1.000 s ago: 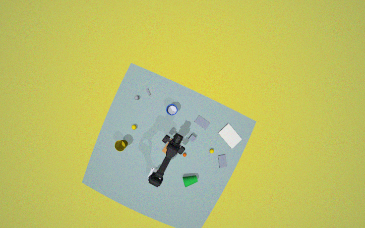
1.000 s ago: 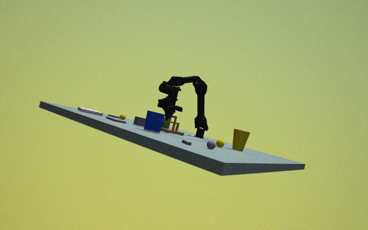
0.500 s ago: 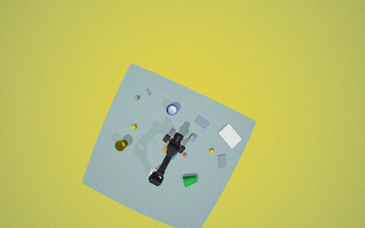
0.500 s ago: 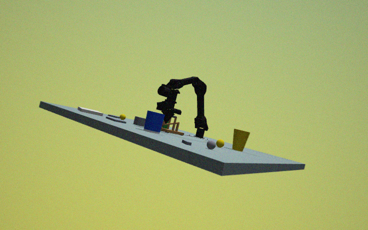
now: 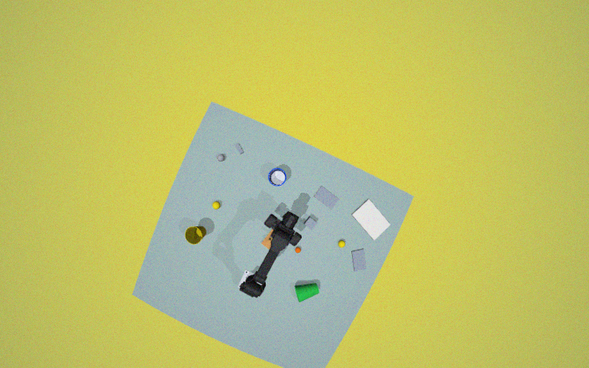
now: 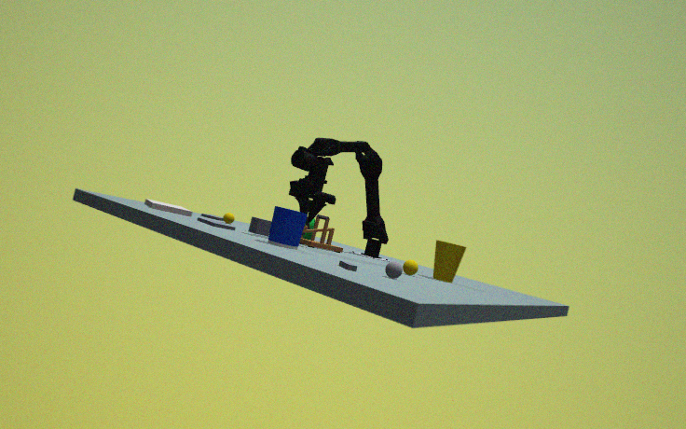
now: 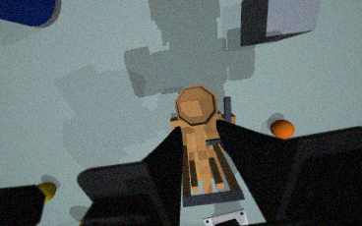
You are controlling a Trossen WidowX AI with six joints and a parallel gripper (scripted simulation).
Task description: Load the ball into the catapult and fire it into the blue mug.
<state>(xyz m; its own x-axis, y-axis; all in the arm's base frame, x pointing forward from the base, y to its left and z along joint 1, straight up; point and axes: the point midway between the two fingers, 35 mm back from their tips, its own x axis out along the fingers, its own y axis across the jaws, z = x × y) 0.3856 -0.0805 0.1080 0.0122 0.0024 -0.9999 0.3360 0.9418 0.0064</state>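
My gripper tip is 5 cm past the wooden catapult and 2 cm above it. The rest, counted from my gripper tip: blue mug: 24 cm ahead, 10 cm to the left, 5 cm below; yellow cup: 18 cm behind, 43 cm to the left, 5 cm below; orange ball: 11 cm behind, 11 cm to the right, 6 cm below.
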